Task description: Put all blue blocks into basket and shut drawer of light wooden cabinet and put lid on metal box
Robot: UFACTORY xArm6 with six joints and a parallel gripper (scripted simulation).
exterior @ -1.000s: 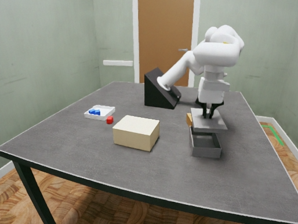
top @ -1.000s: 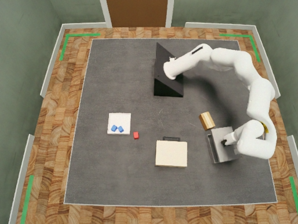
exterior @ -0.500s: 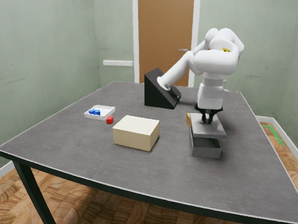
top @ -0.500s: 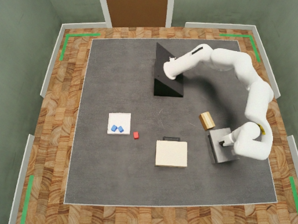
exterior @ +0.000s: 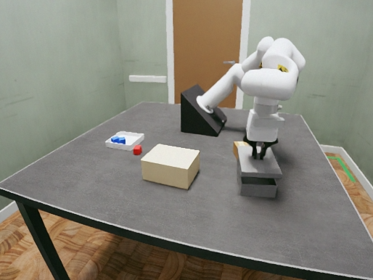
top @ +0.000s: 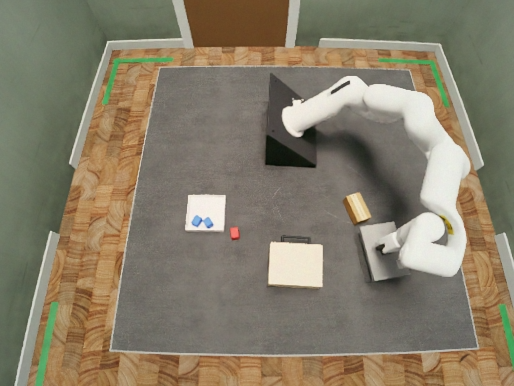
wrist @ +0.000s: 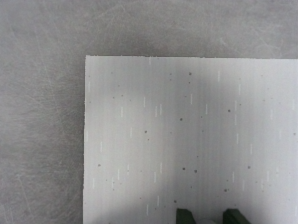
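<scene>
Now: the flat lid 3 cm below my hand. From my hand the other things lie so: grey metal box 10 cm below; then light wooden cabinet 3 cm ahead, 31 cm to the right, 8 cm below; then brown cardboard box 18 cm behind, 5 cm to the right, 9 cm below.
</scene>
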